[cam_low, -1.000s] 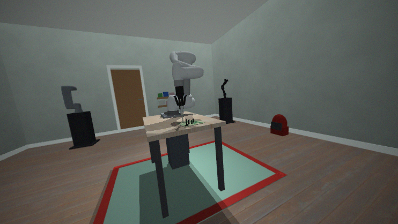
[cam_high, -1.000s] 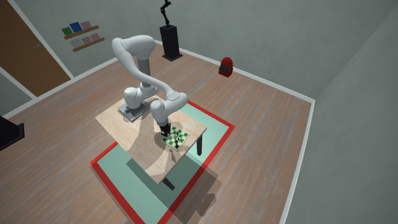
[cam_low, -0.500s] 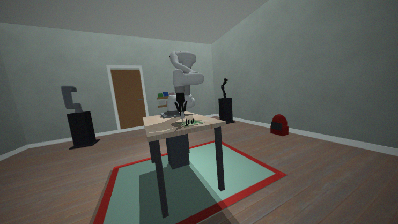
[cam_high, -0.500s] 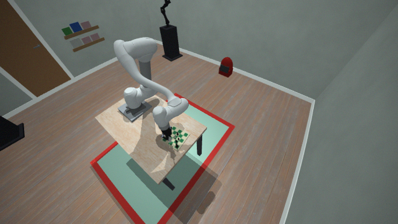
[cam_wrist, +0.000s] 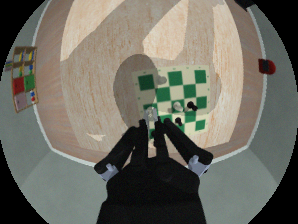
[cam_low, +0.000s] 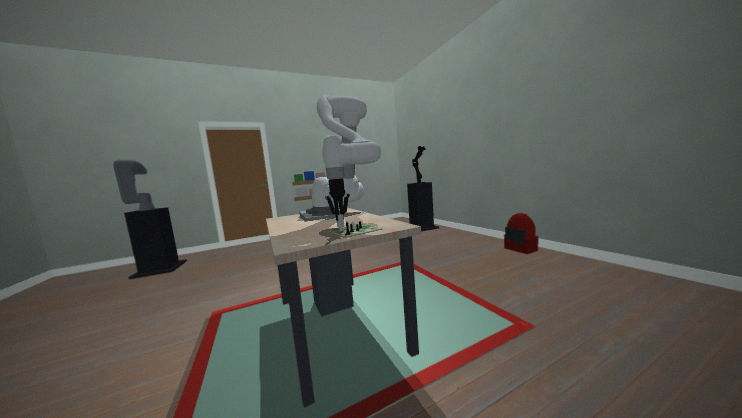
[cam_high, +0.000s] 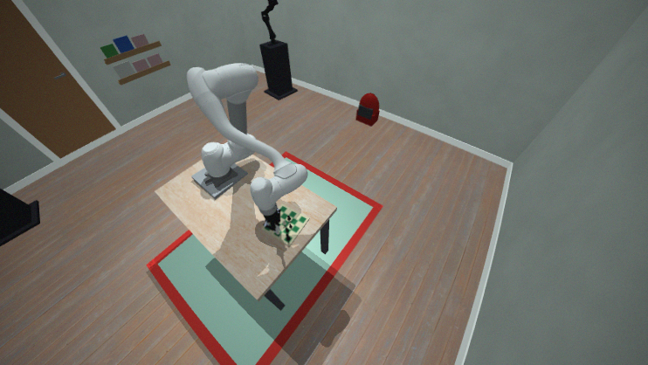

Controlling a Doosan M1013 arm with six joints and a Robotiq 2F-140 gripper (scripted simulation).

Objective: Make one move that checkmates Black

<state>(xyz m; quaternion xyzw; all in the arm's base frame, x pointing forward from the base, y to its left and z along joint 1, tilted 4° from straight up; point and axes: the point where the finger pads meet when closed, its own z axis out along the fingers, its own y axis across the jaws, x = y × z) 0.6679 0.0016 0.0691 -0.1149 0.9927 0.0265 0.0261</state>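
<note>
Now: the white chess piece 3 cm below my hand. Also, from my hand: chessboard 7 cm to the left, 6 cm below, 2 cm behind.
</note>
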